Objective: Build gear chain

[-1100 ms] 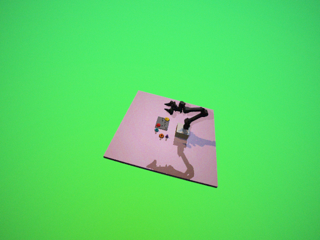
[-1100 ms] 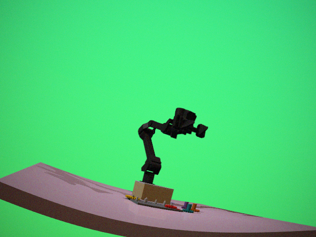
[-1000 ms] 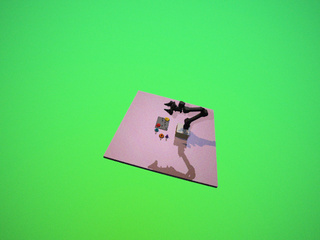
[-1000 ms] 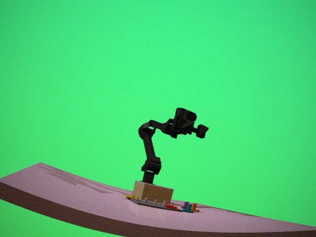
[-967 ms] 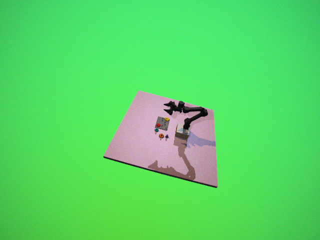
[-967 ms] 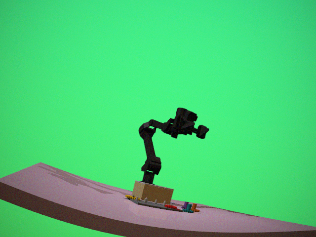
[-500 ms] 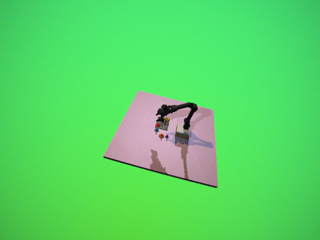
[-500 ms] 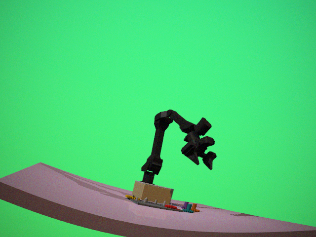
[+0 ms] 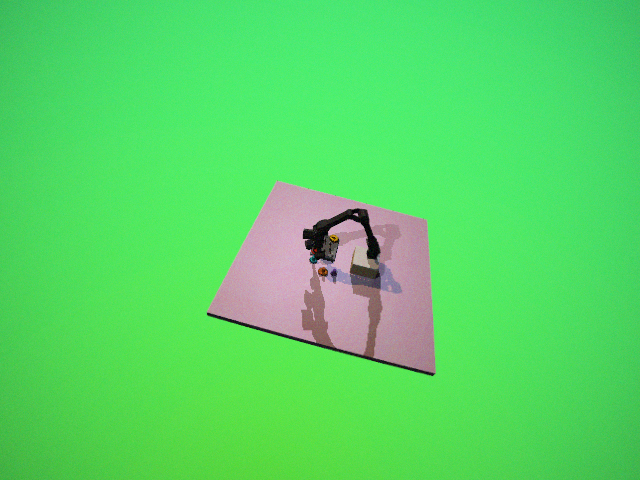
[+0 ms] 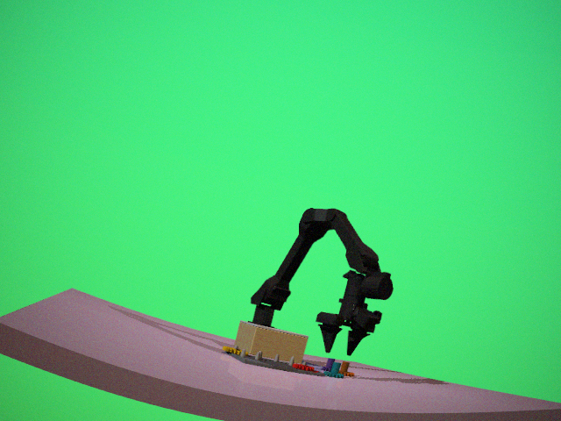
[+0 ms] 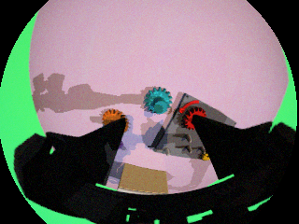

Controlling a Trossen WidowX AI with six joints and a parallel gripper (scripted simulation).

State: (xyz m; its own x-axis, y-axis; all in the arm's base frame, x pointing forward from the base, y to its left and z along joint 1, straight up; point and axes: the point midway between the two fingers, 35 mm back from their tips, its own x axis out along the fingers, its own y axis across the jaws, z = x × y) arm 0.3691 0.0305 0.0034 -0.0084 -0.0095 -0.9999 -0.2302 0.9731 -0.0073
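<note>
My gripper tip is 1 cm short of the teal gear and 5 cm above it. From my gripper tip the other things lie so: orange gear (6 cm behind, 8 cm to the left, 5 cm below); then red arrow (1 cm ahead, 6 cm to the right, 5 cm below); then red gear (1 cm behind, 9 cm to the right, 5 cm below).
</note>
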